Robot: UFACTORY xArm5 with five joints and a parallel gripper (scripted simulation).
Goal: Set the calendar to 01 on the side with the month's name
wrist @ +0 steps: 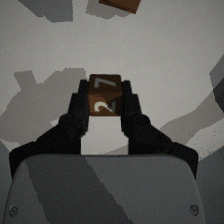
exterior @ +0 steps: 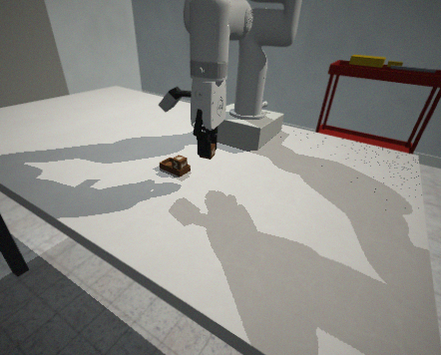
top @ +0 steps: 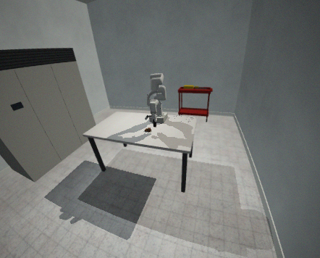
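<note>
The calendar tray lies 2 cm ahead of my hand, 10 cm to the right of it and 9 cm below it.
</note>
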